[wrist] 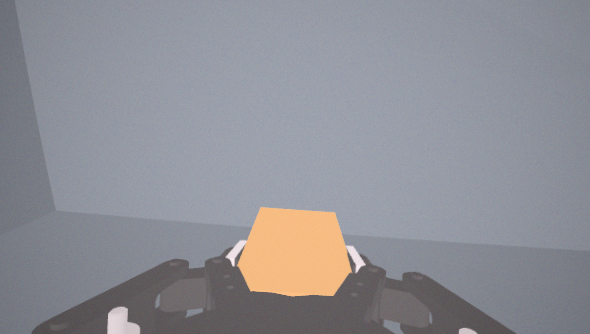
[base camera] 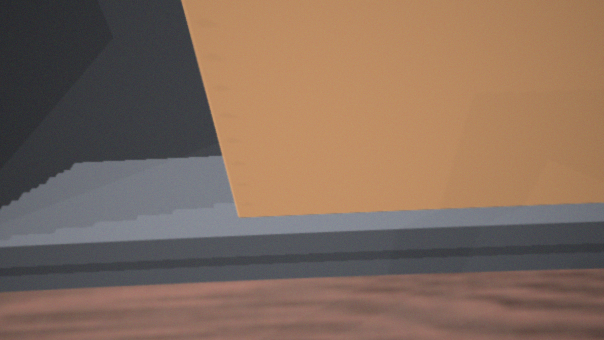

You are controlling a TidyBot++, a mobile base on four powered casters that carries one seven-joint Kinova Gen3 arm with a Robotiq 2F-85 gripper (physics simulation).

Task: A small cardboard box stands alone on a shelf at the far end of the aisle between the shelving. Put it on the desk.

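Places are measured from the arm's base along level axes (x right, y ahead, z up), in millimetres.
Pixels of known places: gripper, fingertip midpoint: (wrist: pixel 295 258).
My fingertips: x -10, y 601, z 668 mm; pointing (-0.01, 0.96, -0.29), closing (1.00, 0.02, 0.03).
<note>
Behind a point stands the place of what it marks.
The small cardboard box (wrist: pixel 295 250) @[x -10, y 585, z 685 mm] is orange-tan and sits between the fingers at the lower middle of the wrist view. My gripper (wrist: pixel 295 258) @[x -10, y 601, z 668 mm] is shut on it, with a light-edged fingertip against its left and right sides. The underside of the box is hidden, so I cannot tell whether it touches the shelf surface (wrist: pixel 150 260) @[x -165, y 673, z 594 mm] below and behind it. The desk does not show in either view, and the gripper does not show in the base camera view.
A grey back panel (wrist: pixel 300 110) @[x -20, y 764, z 757 mm] stands behind the box, with a side panel (wrist: pixel 20 150) @[x -363, y 727, z 689 mm] at the left. In the base camera view a large cardboard box (base camera: pixel 375 115) @[x 42, y 331, z -210 mm] stands close in front on a low grey shelf (base camera: pixel 150 220) @[x -161, y 328, z -320 mm], above reddish-brown floor (base camera: pixel 300 310) @[x -22, y 275, z -396 mm].
</note>
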